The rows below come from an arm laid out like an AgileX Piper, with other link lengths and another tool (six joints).
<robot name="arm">
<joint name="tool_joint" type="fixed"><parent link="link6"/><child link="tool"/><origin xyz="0.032 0.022 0.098" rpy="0 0.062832 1.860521"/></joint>
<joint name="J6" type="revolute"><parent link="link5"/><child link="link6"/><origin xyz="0 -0.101 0" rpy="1.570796 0 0"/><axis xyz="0 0 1"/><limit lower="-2.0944" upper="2.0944"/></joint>
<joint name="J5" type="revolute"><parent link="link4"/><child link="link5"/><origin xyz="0 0 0" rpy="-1.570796 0 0"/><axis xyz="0 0 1"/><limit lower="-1.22" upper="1.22"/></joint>
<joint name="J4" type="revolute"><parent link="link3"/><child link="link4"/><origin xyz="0.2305 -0.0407 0" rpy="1.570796 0 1.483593"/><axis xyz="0 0 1"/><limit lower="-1.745" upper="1.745"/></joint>
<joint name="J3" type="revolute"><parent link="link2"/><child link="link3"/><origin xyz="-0.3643 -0.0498 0"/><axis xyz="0 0 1"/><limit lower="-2.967" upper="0"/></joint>
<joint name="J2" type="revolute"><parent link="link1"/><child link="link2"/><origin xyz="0 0 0" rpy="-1.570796 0 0"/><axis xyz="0 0 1"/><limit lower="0" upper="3.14"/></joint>
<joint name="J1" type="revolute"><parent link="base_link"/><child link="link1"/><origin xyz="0 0 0.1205"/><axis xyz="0 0 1"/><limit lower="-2.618" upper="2.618"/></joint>
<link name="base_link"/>
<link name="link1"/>
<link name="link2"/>
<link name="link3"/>
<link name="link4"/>
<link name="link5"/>
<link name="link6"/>
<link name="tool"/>
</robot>
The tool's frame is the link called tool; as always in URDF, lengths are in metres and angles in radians.
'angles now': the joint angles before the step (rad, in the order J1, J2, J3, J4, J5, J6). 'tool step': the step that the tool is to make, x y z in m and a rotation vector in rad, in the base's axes. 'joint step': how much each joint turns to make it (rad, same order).
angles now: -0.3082, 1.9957, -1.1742, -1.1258, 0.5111, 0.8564
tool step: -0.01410, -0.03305, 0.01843, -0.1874, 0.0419, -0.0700
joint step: 0.0019, 0.0018, -0.0002, -0.2096, 0.1654, 0.1390
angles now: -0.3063, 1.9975, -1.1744, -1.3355, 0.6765, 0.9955
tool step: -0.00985, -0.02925, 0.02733, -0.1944, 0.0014, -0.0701
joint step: 0.0006, 0.0012, -0.0006, -0.1781, 0.1670, 0.1204
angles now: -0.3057, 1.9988, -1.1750, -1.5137, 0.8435, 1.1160
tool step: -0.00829, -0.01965, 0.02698, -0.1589, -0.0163, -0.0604
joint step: -0.0013, 0.0000, -0.0007, -0.1172, 0.1424, 0.0788
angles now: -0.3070, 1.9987, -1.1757, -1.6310, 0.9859, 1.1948
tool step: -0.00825, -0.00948, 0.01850, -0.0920, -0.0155, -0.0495
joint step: -0.0019, -0.0039, -0.0010, -0.0477, 0.0938, 0.0349
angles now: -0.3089, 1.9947, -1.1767, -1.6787, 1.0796, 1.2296
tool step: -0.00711, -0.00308, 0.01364, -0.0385, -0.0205, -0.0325
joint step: -0.0018, -0.0159, -0.0014, -0.0071, 0.0445, 0.0101
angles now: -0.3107, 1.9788, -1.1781, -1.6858, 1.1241, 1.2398
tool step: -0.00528, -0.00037, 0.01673, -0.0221, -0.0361, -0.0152
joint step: -0.0008, -0.0310, -0.0037, -0.0005, 0.0181, 0.0048
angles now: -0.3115, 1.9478, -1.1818, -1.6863, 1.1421, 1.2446
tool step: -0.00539, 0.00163, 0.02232, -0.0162, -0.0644, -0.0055
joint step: -0.0001, -0.0489, -0.0041, 0.0008, 0.0031, 0.0143
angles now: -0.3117, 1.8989, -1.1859, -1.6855, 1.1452, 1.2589
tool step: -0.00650, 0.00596, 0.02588, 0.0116, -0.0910, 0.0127
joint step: 0.0004, -0.0736, -0.0037, 0.0213, -0.0310, 0.0100
